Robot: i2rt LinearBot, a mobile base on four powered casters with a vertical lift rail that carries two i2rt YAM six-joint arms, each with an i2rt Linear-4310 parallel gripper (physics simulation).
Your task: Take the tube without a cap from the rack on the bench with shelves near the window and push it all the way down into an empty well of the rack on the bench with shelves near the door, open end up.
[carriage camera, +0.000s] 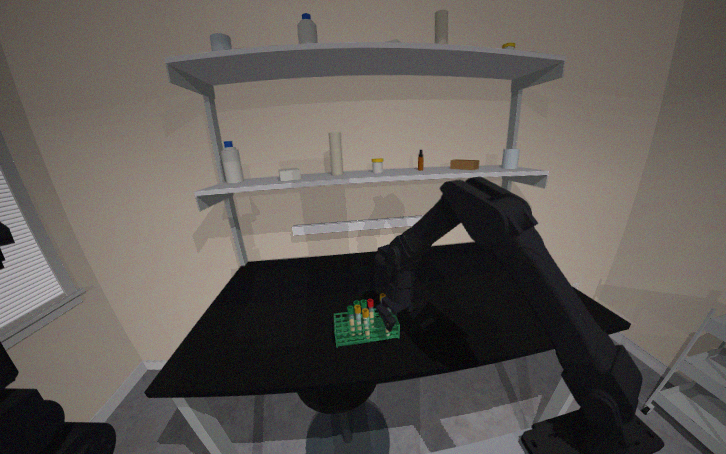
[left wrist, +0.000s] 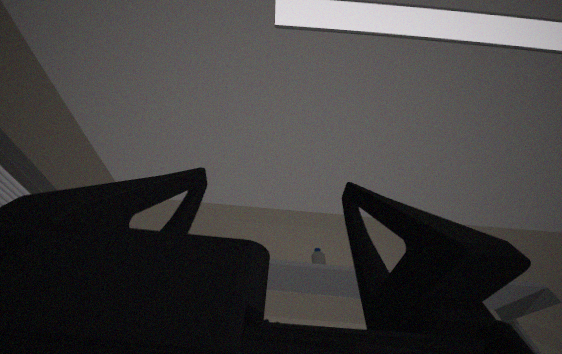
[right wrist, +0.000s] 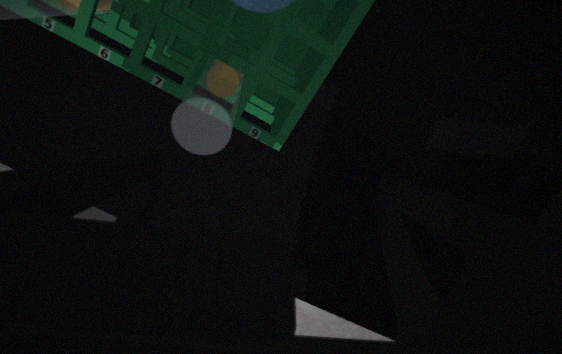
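Note:
The green rack (carriage camera: 353,341) (right wrist: 306,97) stands on the black bench with shelves; a window shows at the left of the carriage view. The tube without a cap (right wrist: 201,126) stands in the rack's edge row at the label 8, its pale round open end toward the camera in the right wrist view. My right gripper (carriage camera: 390,315) is low over the rack's right end, open, with nothing between its fingers. It hides part of the rack, and its fingers are hard to make out in the dark right wrist view. My left gripper (left wrist: 275,183) is open and empty, pointing up toward the ceiling. The rack near the door does not show.
Tubes with green, orange and red caps (carriage camera: 370,303) stand in the same rack, close to my right fingers. A blue cap (right wrist: 262,4) shows at the top of the right wrist view. Shelves (carriage camera: 364,180) with bottles hang behind the bench. A grey cart (carriage camera: 675,355) stands at the right.

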